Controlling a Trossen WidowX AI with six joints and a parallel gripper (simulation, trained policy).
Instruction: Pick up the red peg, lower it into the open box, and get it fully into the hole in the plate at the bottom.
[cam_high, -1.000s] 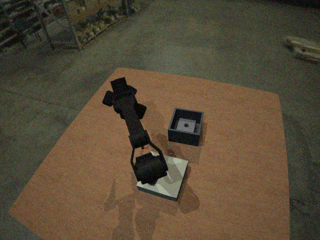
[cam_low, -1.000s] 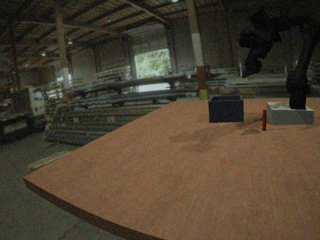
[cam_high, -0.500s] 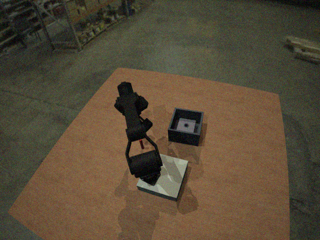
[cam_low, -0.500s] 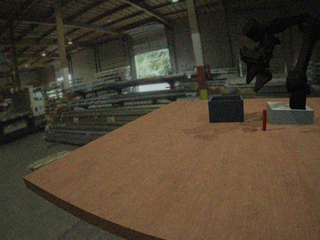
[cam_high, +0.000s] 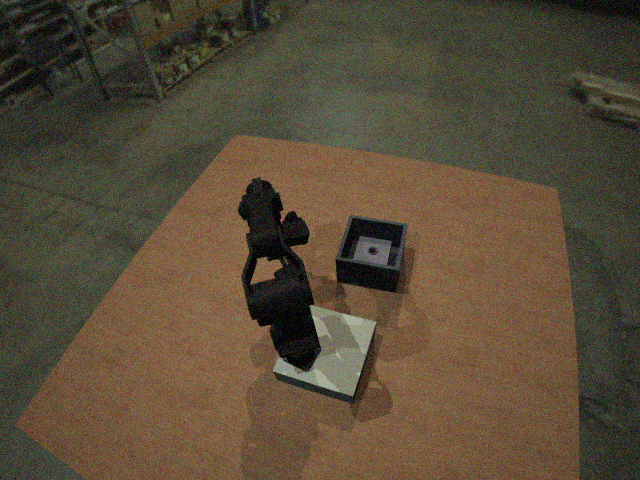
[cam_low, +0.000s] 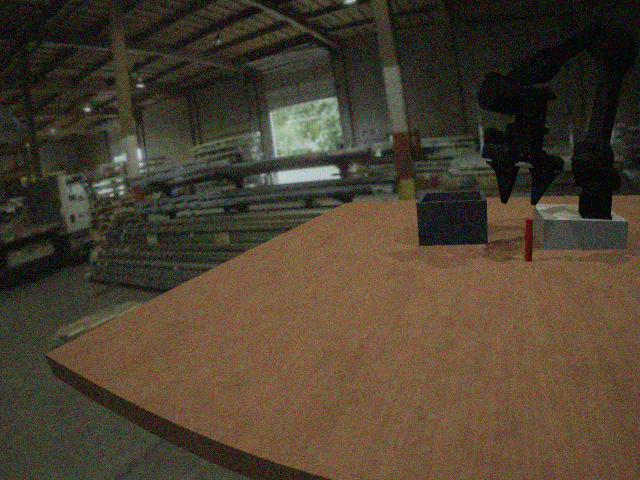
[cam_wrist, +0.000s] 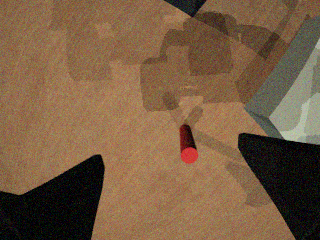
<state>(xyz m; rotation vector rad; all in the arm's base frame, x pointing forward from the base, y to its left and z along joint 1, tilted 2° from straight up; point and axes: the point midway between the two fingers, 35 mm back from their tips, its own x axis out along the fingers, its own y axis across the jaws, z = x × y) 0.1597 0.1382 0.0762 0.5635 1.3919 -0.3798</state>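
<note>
Now: the red peg 7 cm below my gripper tip and 2 cm behind it. Round my gripper tip: dark blue box (18 cm ahead, 16 cm to the right, 8 cm below); then grey plate (18 cm ahead, 16 cm to the right, 6 cm below).
</note>
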